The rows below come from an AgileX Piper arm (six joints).
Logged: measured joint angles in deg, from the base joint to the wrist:
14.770 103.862 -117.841 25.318 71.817 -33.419
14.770 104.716 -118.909 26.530 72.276 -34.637
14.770 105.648 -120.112 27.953 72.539 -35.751
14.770 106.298 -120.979 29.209 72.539 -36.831
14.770 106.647 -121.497 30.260 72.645 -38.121
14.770 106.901 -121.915 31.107 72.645 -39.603
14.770 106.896 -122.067 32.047 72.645 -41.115
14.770 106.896 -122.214 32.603 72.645 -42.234
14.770 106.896 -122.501 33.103 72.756 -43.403
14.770 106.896 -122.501 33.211 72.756 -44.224
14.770 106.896 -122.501 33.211 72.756 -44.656
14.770 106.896 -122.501 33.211 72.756 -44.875
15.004 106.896 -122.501 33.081 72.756 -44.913
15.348 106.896 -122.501 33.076 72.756 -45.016
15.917 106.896 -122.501 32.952 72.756 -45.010
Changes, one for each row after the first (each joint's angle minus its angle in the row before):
0.000 0.854 -1.068 1.212 0.459 -1.218
0.000 0.932 -1.203 1.423 0.263 -1.114
0.000 0.650 -0.867 1.256 0.000 -1.080
0.000 0.349 -0.518 1.051 0.106 -1.290
0.000 0.254 -0.418 0.847 0.000 -1.482
0.000 -0.005 -0.152 0.940 0.000 -1.512
0.000 0.000 -0.147 0.556 0.000 -1.119
0.000 0.000 -0.287 0.500 0.111 -1.169
0.000 0.000 0.000 0.108 0.000 -0.821
0.000 0.000 0.000 0.000 0.000 -0.432
0.000 0.000 0.000 0.000 0.000 -0.219
0.234 0.000 0.000 -0.130 0.000 -0.038
0.344 0.000 0.000 -0.005 0.000 -0.103
0.569 0.000 0.000 -0.124 0.000 0.006

